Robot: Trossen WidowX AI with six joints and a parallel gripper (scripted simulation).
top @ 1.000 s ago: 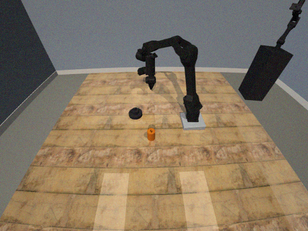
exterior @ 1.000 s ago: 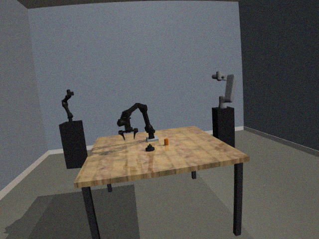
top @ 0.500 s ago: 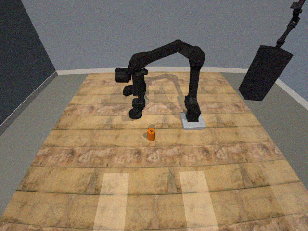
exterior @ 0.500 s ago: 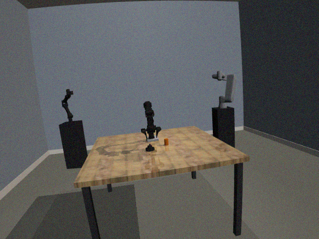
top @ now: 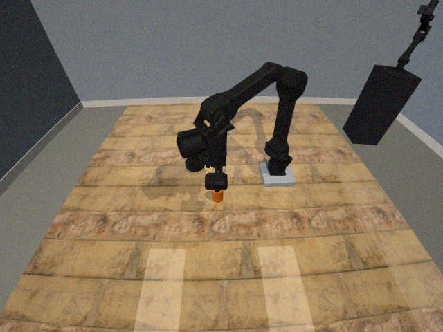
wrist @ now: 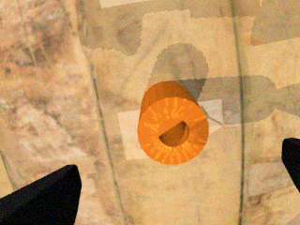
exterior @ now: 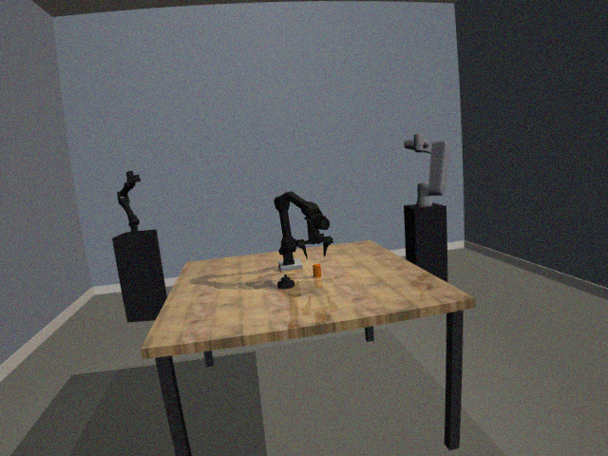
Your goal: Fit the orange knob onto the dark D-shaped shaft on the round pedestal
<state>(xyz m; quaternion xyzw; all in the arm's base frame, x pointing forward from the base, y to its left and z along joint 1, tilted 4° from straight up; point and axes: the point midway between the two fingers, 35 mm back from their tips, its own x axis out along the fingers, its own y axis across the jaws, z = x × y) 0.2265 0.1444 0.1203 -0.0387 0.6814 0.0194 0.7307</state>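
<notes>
Now: the orange knob 70 mm below my gripper tip. Round my gripper tip: pedestal 160 mm to the right, 110 mm ahead, 70 mm below.
</notes>
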